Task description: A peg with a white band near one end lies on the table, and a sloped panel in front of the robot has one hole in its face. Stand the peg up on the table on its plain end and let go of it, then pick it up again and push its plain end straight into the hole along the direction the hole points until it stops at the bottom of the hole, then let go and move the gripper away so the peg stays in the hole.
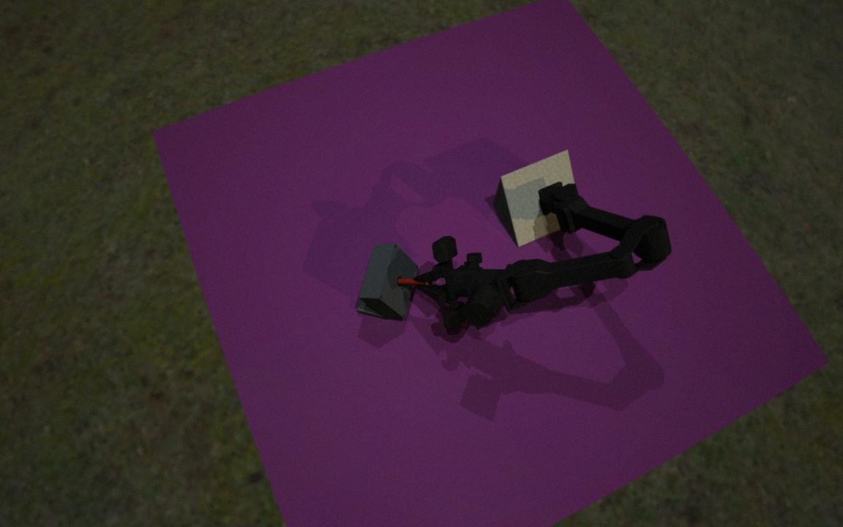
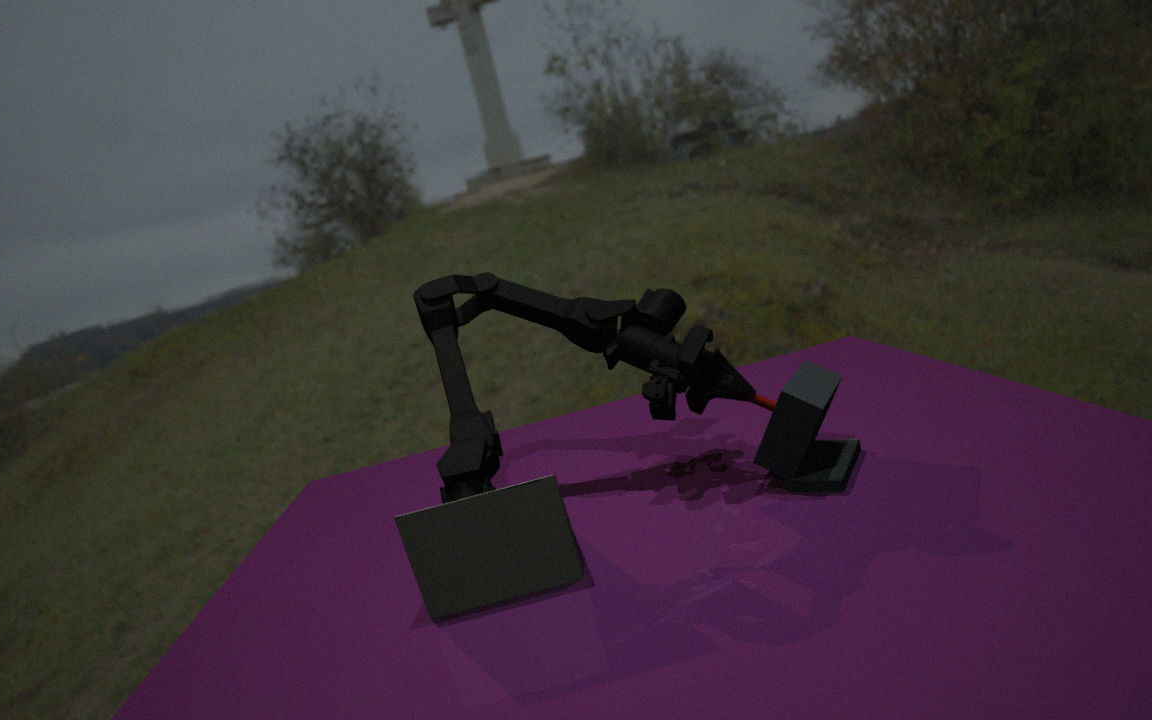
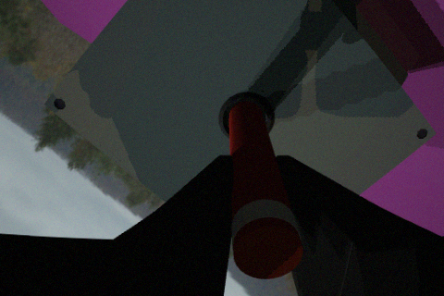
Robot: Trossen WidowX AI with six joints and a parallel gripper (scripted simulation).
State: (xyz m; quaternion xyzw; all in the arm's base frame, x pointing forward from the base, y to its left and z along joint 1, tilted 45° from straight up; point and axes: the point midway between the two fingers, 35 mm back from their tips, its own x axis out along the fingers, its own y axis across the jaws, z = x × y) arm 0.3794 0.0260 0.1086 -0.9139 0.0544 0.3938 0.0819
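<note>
The grey sloped panel is 4 cm ahead of my gripper tip, 4 cm to the right of it and 3 cm below it. Also, from my gripper tip: red peg (1 cm behind, 1 cm to the left, 1 cm above); dark foot (6 cm ahead, 5 cm to the right, 10 cm below).
</note>
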